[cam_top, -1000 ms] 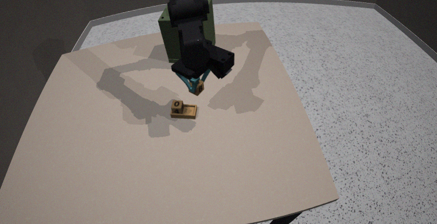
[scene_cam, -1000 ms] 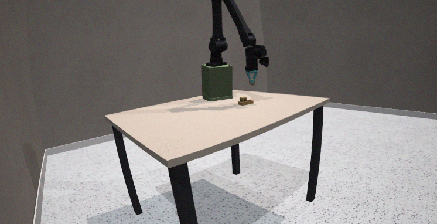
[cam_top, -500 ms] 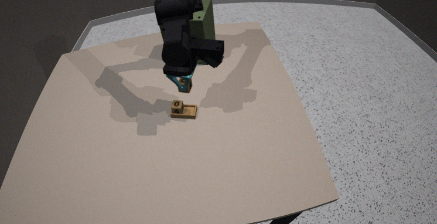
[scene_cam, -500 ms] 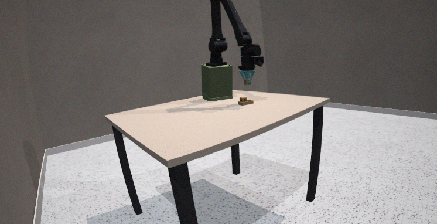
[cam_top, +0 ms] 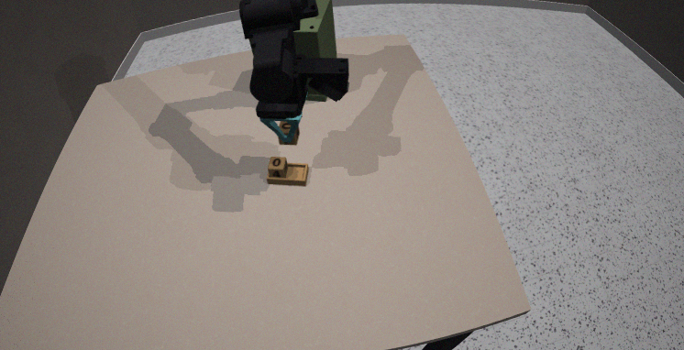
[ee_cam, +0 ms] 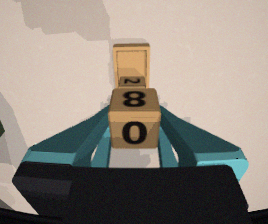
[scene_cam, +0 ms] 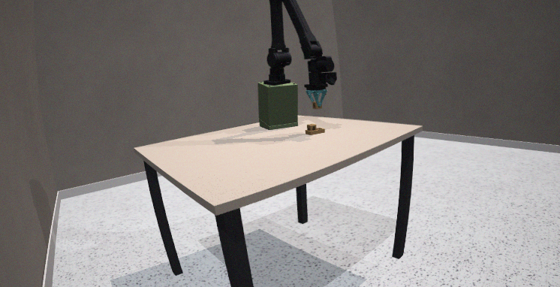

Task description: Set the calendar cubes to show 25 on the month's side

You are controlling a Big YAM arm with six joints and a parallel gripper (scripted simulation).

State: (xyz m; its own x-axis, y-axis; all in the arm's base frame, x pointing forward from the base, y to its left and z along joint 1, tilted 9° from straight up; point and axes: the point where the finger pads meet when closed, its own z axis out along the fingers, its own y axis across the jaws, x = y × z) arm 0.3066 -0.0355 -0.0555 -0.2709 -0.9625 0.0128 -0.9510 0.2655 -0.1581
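The wooden tray lies 120 mm below my hand, 20 mm to the right of it and 10 mm behind it.
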